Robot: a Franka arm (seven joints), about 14 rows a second.
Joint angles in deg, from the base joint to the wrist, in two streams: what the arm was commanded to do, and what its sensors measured. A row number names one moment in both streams.
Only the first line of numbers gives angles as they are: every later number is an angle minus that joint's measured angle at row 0.
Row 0, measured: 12.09, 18.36, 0.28, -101.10, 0.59, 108.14, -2.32
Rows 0 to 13, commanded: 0.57, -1.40, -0.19, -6.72, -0.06, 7.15, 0.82; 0.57, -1.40, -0.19, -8.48, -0.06, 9.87, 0.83; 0.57, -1.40, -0.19, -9.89, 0.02, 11.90, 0.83; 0.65, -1.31, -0.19, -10.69, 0.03, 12.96, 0.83; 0.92, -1.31, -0.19, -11.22, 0.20, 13.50, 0.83; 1.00, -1.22, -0.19, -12.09, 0.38, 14.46, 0.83; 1.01, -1.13, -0.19, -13.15, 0.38, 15.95, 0.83; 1.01, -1.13, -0.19, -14.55, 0.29, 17.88, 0.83; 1.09, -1.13, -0.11, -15.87, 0.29, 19.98, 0.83; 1.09, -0.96, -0.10, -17.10, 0.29, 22.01, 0.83; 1.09, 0.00, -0.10, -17.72, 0.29, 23.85, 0.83; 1.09, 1.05, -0.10, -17.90, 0.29, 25.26, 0.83; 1.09, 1.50, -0.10, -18.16, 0.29, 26.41, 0.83; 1.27, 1.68, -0.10, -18.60, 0.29, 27.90, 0.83
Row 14, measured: 0.79, 1.30, -0.03, -17.28, 0.00, 24.73, 0.13
